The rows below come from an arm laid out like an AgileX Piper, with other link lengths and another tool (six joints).
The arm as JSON. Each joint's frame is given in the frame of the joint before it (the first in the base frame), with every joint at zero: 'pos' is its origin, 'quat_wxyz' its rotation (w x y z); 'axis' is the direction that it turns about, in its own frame. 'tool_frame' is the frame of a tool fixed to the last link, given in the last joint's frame.
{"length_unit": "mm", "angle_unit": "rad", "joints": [
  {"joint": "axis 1", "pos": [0.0, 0.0, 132.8], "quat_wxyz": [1.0, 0.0, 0.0, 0.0], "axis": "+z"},
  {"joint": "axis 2", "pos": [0.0, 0.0, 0.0], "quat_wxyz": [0.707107, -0.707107, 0.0, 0.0], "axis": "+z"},
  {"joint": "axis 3", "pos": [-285.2, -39.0, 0.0], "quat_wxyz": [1.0, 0.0, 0.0, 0.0], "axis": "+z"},
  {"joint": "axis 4", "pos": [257.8, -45.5, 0.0], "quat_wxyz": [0.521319, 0.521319, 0.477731, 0.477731], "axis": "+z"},
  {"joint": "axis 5", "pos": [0.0, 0.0, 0.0], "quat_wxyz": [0.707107, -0.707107, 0.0, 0.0], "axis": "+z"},
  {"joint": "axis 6", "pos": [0.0, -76.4, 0.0], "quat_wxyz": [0.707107, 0.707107, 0.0, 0.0], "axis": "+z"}
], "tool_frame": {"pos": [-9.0, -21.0, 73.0], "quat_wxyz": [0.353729, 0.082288, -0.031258, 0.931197]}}
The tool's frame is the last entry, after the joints.
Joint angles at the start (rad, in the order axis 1, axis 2, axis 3, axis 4, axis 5, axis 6):
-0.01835, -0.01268, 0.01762, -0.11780, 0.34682, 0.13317
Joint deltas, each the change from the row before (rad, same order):
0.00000, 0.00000, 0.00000, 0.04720, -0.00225, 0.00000
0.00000, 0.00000, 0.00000, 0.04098, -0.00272, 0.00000
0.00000, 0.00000, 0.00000, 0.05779, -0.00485, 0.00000
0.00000, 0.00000, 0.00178, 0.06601, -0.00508, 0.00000
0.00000, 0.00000, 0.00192, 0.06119, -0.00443, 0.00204
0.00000, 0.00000, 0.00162, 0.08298, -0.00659, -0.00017
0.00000, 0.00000, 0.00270, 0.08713, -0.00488, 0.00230
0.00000, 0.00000, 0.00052, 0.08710, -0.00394, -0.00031
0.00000, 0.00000, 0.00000, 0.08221, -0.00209, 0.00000
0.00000, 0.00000, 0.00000, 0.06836, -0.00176, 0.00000
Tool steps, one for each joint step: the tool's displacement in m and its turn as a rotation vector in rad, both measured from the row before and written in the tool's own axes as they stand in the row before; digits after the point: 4 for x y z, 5 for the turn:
0.0007, -0.0021, 0.0002, 0.01961, 0.01080, 0.04161
0.0007, -0.0017, 0.0002, 0.01653, 0.00996, 0.03625
0.0011, -0.0023, 0.0002, 0.02260, 0.01477, 0.05133
0.0007, -0.0030, 0.0005, 0.02673, 0.01479, 0.05861
0.0004, -0.0028, 0.0005, 0.02514, 0.01302, 0.05648
0.0010, -0.0035, 0.0005, 0.03241, 0.01871, 0.07405
0.0003, -0.0039, 0.0008, 0.03544, 0.01668, 0.08031
0.0010, -0.0036, 0.0004, 0.03448, 0.01772, 0.07775
0.0009, -0.0035, 0.0004, 0.03318, 0.01571, 0.07359
0.0007, -0.0029, 0.0003, 0.02748, 0.01302, 0.06125

